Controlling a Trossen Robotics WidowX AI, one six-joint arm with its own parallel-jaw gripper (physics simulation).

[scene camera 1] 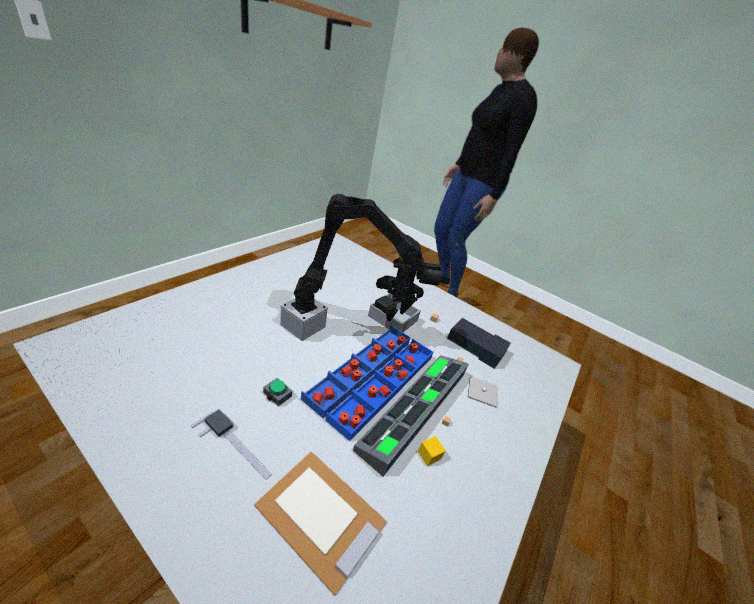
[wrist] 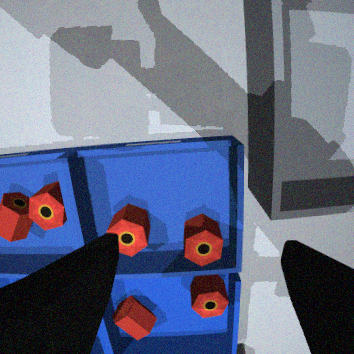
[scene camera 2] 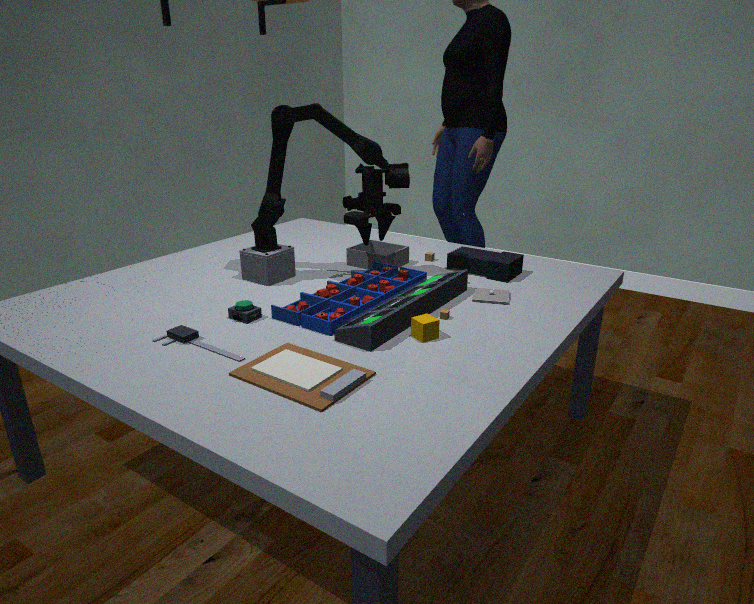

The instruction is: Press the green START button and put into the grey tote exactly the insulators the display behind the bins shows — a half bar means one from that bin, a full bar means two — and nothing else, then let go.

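My gripper [scene camera 1: 397,314] [scene camera 2: 374,242] [wrist: 201,248] is open and empty, pointing down above the far end of the blue bins [scene camera 1: 357,434] [scene camera 2: 319,325]. In the wrist view the far arm-side bin holds two red insulators [wrist: 129,231] [wrist: 203,241], between the fingertips in that view; the neighbouring bin holds one upright insulator [wrist: 209,300] and one lying insulator [wrist: 135,318]. The grey tote [scene camera 1: 412,319] [scene camera 2: 355,256] [wrist: 261,150] stands past the bins' far end; no insulator shows in its visible part. The display [scene camera 1: 383,466] [scene camera 2: 355,339] has three lit green areas. The green START button [scene camera 1: 277,386] [scene camera 2: 244,305] is left of the bins.
A black box [scene camera 1: 479,342] [scene camera 2: 484,263], a yellow cube [scene camera 1: 431,450] [scene camera 2: 424,327], small wooden cubes [scene camera 1: 446,420] [scene camera 2: 429,256] and a flat plate [scene camera 1: 482,392] [scene camera 2: 492,296] lie beyond the display. A caliper [scene camera 1: 219,422] [scene camera 2: 182,333] and a clipboard [scene camera 1: 276,497] [scene camera 2: 251,374] lie nearer the cameras.
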